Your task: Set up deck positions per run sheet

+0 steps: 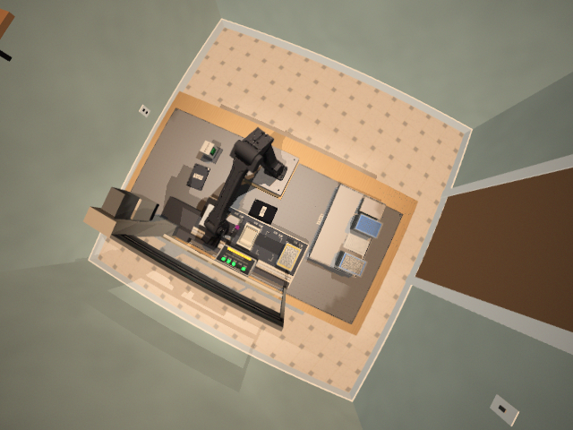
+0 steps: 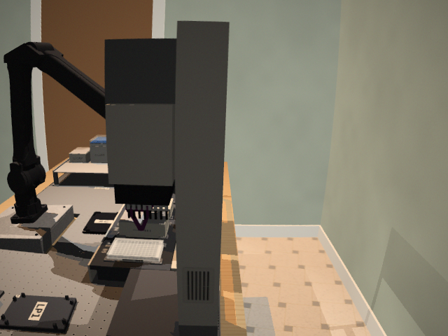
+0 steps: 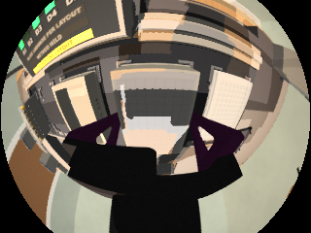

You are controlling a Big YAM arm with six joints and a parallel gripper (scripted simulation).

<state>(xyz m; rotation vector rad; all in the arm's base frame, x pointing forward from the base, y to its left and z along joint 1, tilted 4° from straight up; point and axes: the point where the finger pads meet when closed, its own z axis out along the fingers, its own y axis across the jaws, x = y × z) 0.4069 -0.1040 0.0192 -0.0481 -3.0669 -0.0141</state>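
My hand is 1 cm above the pale block. Also, from my hand: yellow-framed tip rack: 37 cm to the left, 1 cm above; then cream reservoir: 12 cm to the left, 2 cm below; then regrip nest: 16 cm behind, 13 cm to the left, 8 cm below.
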